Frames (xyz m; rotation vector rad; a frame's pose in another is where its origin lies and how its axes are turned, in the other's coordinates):
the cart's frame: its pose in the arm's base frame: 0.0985 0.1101 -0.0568 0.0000 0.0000 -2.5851
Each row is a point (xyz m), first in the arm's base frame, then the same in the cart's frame.
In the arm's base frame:
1: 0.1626 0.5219 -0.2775
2: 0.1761 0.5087 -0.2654
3: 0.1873 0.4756 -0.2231
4: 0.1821 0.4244 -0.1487
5: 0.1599 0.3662 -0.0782
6: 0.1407 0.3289 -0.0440
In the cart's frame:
1: -0.2719 -0.3158 -0.2207
2: -0.2764 -0.2975 -0.2086
3: -0.2685 -0.2634 -0.1663
4: -0.2370 -0.2227 -0.0919
5: -0.1874 -0.1850 -0.0214
6: -0.1514 -0.1635 0.0128

